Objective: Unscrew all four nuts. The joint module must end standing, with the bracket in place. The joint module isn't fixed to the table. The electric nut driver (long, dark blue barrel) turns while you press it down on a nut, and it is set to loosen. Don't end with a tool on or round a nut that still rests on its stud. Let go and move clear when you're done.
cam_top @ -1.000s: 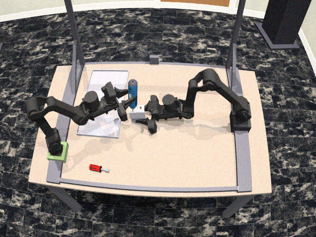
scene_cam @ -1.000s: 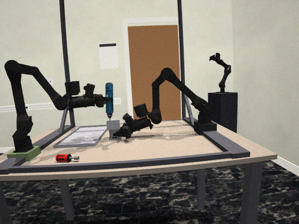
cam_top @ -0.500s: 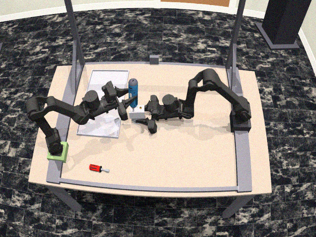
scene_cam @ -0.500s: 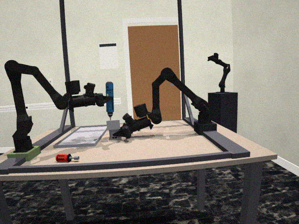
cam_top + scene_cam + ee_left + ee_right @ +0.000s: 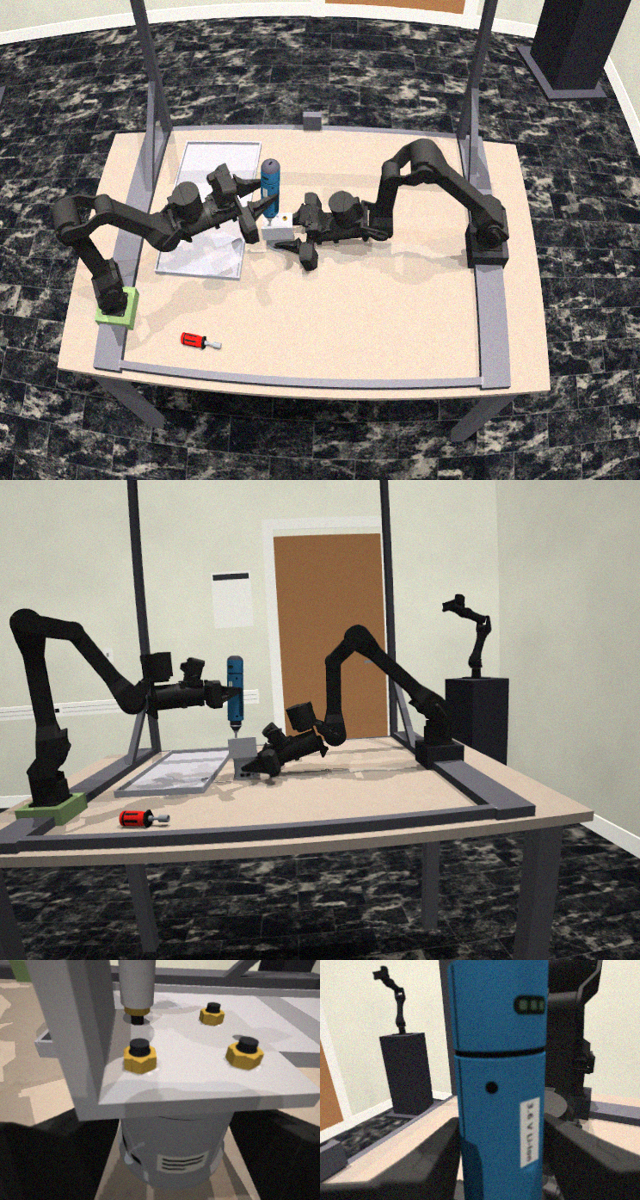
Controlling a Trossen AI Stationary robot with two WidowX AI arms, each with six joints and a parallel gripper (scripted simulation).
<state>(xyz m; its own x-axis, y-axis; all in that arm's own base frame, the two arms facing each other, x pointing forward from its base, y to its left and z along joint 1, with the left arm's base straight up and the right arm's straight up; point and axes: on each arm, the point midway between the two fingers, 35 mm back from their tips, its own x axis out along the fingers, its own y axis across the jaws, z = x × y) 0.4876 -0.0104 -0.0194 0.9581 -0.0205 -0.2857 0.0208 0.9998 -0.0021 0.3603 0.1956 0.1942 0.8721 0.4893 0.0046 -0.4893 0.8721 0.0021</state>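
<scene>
The joint module lies 10 mm behind my left hand and 30 mm to the right of it. Round my left hand: grey bracket (10 mm behind, 30 mm to the right, 40 mm above); then nut (20 mm behind, 10 mm to the right, 30 mm above); then socket (10 mm ahead, 50 mm to the right, 60 mm above).
</scene>
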